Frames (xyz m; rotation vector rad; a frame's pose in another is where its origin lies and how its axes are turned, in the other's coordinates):
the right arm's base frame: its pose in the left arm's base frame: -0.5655 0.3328 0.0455 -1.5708 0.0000 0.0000
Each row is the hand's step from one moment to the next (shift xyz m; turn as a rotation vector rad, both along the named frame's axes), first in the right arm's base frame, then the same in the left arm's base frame.
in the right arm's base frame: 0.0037 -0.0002 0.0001 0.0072 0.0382 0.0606
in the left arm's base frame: 0.0037 0.0001 0.0002 0.0072 0.0606 -0.0382
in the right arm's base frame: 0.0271 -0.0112 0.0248 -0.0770 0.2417 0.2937
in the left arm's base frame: 0.0271 0.0248 0.0112 -0.0770 0.2937 -0.2417
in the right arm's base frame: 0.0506 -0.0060 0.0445 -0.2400 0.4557 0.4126
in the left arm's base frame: 0.0506 0.0445 0.0060 -0.2400 0.4126 -0.4557
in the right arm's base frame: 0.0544 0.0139 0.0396 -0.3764 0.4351 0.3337
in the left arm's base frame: 0.0544 0.0396 -0.0139 -0.3764 0.3337 -0.4351
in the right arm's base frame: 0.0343 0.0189 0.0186 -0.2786 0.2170 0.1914
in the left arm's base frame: 0.0343 0.0186 -0.0189 -0.2786 0.1914 -0.2170
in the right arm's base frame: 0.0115 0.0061 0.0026 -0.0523 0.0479 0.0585
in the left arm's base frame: 0.0115 0.0026 -0.0061 -0.0523 0.0585 -0.0479
